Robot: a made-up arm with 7 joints.
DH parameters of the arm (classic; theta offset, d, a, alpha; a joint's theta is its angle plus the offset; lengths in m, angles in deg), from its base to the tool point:
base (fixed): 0 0.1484 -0.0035 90
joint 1: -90 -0.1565 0.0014 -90
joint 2: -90 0.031 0.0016 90
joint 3: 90 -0.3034 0.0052 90
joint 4: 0 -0.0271 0.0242 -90
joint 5: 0 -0.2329 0.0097 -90
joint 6: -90 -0.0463 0.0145 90
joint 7: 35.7 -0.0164 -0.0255 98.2
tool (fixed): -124.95 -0.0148 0 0
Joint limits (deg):
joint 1: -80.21..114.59
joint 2: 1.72..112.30
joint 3: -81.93..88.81
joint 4: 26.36..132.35
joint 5: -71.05..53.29
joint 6: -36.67..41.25
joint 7: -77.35..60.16
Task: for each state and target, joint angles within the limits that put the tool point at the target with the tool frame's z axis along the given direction. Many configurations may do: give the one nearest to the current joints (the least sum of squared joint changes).
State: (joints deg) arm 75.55 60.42 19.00 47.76 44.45 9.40 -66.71
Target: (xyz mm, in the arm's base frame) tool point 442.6 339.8 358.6 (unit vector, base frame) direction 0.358 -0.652 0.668
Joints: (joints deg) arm 90.75 20.67 -2.54 29.81 36.66 16.75 -60.85
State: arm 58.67 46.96 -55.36 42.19 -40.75 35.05 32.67
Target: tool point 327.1 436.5 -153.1 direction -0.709 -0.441 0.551
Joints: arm 42.93 43.96 -64.02 26.36 -45.52 -3.32 59.43
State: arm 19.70 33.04 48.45 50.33 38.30 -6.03 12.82
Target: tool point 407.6 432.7 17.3 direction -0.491 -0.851 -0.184
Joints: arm 41.46 32.81 18.96 34.52 12.97 -26.67 32.54
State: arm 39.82 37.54 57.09 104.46 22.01 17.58 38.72
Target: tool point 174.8 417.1 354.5 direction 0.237 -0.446 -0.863
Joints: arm 65.45 55.26 30.08 89.20 0.72 -7.22 37.60
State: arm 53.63 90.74 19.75 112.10 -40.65 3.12 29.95
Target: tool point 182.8 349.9 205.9 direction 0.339 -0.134 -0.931
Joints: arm 21.56 48.23 46.36 126.33 -36.66 8.05 24.38
